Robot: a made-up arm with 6 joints. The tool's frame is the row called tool. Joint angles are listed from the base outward. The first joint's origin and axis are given. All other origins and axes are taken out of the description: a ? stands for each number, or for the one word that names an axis. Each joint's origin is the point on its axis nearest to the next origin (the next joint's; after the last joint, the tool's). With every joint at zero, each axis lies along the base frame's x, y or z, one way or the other. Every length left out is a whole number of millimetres.
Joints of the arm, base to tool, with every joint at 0 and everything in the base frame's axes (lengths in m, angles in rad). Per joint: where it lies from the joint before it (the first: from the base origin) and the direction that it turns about. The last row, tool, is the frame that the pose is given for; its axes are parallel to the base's.
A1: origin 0.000 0.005 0.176 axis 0 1 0
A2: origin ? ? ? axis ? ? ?
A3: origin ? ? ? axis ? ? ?
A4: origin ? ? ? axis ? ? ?
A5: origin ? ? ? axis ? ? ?
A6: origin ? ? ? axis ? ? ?
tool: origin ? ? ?
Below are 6 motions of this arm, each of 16 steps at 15 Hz.
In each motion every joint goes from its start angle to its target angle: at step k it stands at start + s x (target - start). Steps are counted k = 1, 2, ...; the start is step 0. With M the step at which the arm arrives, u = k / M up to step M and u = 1 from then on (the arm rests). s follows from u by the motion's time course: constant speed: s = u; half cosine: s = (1 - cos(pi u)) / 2; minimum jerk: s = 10 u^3 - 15 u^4 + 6 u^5.
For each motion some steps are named. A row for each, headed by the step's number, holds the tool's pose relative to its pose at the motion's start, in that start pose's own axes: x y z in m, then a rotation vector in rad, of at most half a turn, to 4 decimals.
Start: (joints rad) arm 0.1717 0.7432 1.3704 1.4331 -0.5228 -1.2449
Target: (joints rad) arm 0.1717 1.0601 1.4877 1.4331 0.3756 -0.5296
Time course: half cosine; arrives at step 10
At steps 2, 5, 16:
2: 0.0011 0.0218 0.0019 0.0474 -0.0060 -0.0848
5: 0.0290 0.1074 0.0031 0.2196 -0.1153 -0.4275
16: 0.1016 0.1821 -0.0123 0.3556 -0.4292 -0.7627

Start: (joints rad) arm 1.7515 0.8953 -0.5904 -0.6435 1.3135 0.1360
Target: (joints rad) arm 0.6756 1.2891 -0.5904 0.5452 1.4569 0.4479
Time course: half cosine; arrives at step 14
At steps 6, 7, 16:
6: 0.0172 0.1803 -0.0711 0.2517 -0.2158 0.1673
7: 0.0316 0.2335 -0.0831 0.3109 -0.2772 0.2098
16: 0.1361 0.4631 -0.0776 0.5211 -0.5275 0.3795

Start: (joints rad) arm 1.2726 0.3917 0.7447 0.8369 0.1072 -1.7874
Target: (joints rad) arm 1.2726 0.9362 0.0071 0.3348 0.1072 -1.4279
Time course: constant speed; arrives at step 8
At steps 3, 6, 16:
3: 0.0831 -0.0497 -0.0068 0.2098 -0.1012 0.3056
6: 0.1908 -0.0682 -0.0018 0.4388 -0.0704 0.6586
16: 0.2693 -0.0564 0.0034 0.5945 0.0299 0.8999

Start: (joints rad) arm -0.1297 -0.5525 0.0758 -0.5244 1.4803 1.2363
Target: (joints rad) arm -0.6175 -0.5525 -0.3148 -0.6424 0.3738 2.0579
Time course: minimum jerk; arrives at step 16
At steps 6, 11, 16:
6: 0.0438 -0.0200 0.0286 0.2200 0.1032 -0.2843
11: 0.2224 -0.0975 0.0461 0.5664 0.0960 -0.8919
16: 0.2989 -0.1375 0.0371 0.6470 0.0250 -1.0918

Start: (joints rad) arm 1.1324 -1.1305 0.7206 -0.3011 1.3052 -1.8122
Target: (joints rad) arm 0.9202 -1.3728 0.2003 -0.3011 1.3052 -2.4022
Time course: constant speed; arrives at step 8
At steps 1, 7, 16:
1: 0.0070 0.0041 -0.0185 -0.0534 -0.0221 0.0594
7: 0.0588 0.0414 -0.1104 -0.3836 -0.2988 0.3572
16: 0.0680 0.0497 -0.1220 -0.4396 -0.3668 0.3921

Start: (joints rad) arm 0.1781 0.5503 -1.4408 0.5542 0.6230 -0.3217
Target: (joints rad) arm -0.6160 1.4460 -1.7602 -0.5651 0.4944 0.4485
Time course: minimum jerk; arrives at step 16
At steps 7, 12, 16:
7: 0.1483 -0.1846 0.3173 1.0143 -0.0613 -0.3521
12: 0.1331 -0.6472 0.5309 2.4830 -0.1617 -0.4141
16: 0.1201 -0.7348 0.5219 2.7820 -0.1356 -0.3608

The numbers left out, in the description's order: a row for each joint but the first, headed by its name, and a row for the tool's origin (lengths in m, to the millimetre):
A2: xyz 0.017 0.000 -0.739, axis 0 0 -1
A3: xyz 0.038 -0.003 0.000, axis 0 -1 0
A4: xyz 0.022 0.000 0.244, axis -1 0 0
A5: xyz 0.000 0.277 0.022, axis 0 -1 0
A6: xyz -0.186 0.000 0.048, axis 1 0 0
tool: xyz 0.000 0.024 -0.078

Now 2 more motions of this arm.
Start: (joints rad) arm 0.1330 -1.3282 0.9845 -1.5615 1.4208 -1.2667
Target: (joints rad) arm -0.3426 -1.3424 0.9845 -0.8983 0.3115 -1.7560
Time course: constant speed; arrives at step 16
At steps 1, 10, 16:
1: 0.0067 -0.0229 -0.0083 -0.0332 -0.0281 0.1060
10: 0.1753 -0.1871 -0.0680 -0.4425 -0.4348 0.9847
16: 0.3365 -0.2093 -0.0670 -0.8000 -0.8533 1.4552

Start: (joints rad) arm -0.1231 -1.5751 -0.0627 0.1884 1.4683 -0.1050
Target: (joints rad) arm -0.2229 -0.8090 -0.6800 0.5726 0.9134 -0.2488
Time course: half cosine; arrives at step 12
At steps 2, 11, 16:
2: -0.0106 -0.0124 -0.0090 -0.0551 0.0848 0.0323
11: -0.0495 -0.1812 -0.0347 -0.6667 1.3035 0.2031
16: -0.0485 -0.1839 -0.0346 -0.6736 1.3267 0.2017

